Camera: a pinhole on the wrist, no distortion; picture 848 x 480 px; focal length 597.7 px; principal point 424.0 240.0 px. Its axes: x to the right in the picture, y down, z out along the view. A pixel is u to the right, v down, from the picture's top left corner.
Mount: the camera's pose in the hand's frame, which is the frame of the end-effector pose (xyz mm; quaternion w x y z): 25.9 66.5 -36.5 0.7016 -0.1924 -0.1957 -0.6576
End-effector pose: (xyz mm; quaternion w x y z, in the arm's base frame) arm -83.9 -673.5 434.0 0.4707 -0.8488 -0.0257 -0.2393
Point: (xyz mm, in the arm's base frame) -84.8 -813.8 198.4
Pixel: outside the picture
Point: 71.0 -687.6 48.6
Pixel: 244 179
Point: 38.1 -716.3 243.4
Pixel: 269 287
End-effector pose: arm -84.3 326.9 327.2 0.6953 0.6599 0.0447 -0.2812
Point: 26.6 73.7 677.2
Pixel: 265 261
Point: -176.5 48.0 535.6
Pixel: 609 69
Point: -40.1 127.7 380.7
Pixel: 782 405
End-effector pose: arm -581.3 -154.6 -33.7 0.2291 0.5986 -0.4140 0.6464
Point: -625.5 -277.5 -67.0
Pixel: 521 119
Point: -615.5 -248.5 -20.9
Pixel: 724 317
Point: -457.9 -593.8 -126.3
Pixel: 632 175
